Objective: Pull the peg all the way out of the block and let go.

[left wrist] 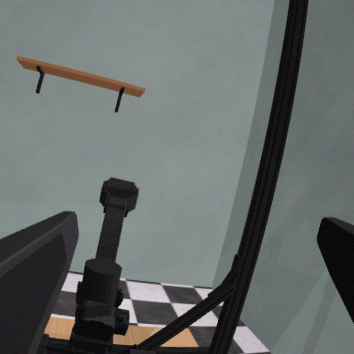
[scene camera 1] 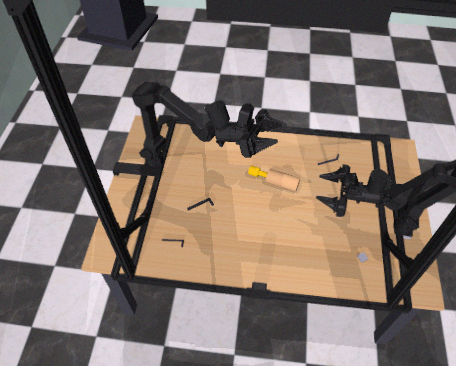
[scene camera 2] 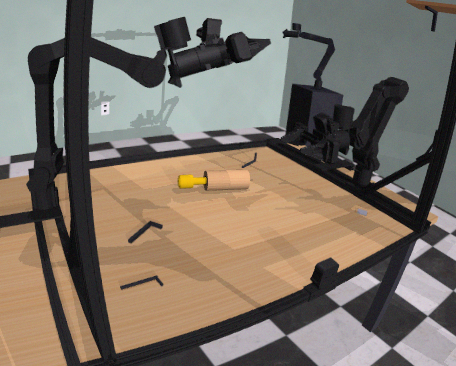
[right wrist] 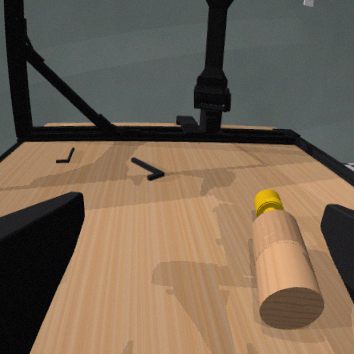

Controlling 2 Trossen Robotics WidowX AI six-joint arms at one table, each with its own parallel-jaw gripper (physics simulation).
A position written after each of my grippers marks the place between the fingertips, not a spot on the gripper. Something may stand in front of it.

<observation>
My left gripper (scene camera 2: 261, 43) is open, holding nothing. My right gripper (scene camera 2: 290, 144) is open, holding nothing. Also in view: a wooden cylinder block (scene camera 2: 216, 179).
My left gripper is seen too in the left wrist view (left wrist: 202, 227) and in scene camera 1 (scene camera 1: 282, 132). My right gripper shows as well in scene camera 1 (scene camera 1: 317, 186) and in the right wrist view (right wrist: 207, 211). The left wrist view misses the wooden cylinder block: it is out of frame.
</observation>
